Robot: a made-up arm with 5 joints.
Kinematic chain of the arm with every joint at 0, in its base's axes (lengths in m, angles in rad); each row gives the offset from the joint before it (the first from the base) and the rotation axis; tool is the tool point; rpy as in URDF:
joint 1: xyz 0 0 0.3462 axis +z
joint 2: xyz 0 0 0 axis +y
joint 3: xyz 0.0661 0 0.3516 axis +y
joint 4: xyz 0.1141 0 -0.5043 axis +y
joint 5: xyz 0.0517 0 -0.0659 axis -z
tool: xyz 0 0 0 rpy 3.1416 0 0
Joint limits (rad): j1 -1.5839..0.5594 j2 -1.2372..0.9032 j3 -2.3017..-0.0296 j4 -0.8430..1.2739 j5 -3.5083..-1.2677
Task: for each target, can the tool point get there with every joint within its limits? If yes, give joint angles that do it. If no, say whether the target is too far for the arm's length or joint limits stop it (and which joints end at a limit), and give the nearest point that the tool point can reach.
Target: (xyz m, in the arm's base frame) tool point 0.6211 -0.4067 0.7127
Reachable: yes | joints -0.5797 0.2670 -1.7735 1.0535 -3.2665
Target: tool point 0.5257 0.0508 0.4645
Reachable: yes | joints 0.0963 -0.1506 -0.6410 -0.5318 -2.2906
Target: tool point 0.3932 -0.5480 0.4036
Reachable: yes | joints -0.9484 0.3228 -1.0677 -0.6360 -1.7531
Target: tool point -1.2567 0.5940 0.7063
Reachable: no: too far | nearest point -0.6247 0.2953 0.9201 | short by 0.731 m
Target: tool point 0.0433 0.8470 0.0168
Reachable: no: joint limits stop it (at a limit: joint 1) | nearest point 0.4121 0.2580 0.0168 | short by 0.695 m
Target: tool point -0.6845 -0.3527 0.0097
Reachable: no: joint limits stop it (at a limit: joint 1) | nearest point -0.0047 -0.3616 0.0097 | short by 0.680 m
